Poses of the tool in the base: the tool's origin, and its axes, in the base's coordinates. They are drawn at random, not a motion.
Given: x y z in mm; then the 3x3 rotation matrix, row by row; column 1 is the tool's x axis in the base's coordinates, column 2 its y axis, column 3 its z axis. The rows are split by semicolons.
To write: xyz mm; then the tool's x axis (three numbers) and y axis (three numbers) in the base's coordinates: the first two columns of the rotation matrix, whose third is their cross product. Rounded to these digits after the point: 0 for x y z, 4 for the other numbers.
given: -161, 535, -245; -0.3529, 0.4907, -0.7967; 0.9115, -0.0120, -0.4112; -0.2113, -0.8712, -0.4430
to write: -161, 535, -245, -0.3529, 0.9115, -0.2113, 0.4907, -0.0120, -0.8712
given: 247, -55, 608; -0.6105, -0.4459, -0.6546; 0.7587, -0.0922, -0.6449; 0.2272, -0.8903, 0.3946
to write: 247, -55, 608, -0.6105, 0.7587, 0.2272, -0.4459, -0.0922, -0.8903
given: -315, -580, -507; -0.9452, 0.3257, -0.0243; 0.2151, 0.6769, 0.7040; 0.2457, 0.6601, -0.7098
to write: -315, -580, -507, -0.9452, 0.2151, 0.2457, 0.3257, 0.6769, 0.6601
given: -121, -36, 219; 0.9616, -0.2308, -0.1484; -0.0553, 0.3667, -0.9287; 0.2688, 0.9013, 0.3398
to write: -121, -36, 219, 0.9616, -0.0553, 0.2688, -0.2308, 0.3667, 0.9013
